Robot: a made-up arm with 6 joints.
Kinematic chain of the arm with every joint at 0, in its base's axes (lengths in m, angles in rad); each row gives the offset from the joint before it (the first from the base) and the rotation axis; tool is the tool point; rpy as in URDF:
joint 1: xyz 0 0 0.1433 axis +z
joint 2: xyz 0 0 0 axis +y
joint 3: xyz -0.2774 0 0.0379 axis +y
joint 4: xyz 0.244 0 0.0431 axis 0.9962 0 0.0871
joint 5: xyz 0 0 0 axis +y
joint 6: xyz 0.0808 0 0.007 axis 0.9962 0 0.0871
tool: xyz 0 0 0 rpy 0 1.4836 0
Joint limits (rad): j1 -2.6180..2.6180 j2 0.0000..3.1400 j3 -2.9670..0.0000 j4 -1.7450..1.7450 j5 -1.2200..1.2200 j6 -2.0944..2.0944
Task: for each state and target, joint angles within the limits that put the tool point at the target. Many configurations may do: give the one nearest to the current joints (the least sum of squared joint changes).
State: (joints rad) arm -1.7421 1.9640 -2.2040 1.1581 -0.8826 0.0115
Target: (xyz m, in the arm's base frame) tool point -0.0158 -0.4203 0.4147
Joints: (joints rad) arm -1.4520 1.8900 -1.7268 1.2697 -1.0090 0.0115
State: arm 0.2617 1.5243 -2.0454 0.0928 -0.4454 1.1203
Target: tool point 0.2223 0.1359 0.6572
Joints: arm 0.5558 1.5685 -2.1226 0.0536 -0.4369 1.1203
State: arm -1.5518 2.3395 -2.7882 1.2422 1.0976 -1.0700
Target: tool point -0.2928 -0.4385 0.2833
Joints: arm -2.2902 2.5240 -2.5151 1.1234 1.2200 -1.0700
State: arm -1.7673 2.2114 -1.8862 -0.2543 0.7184 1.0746
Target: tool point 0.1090 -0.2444 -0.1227
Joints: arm -1.1291 2.8646 -1.2934 -0.1021 0.7977 1.0746
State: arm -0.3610 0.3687 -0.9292 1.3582 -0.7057 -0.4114
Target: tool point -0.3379 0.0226 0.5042
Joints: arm -0.2125 0.0631 -1.6199 1.2491 -0.6940 -0.4114
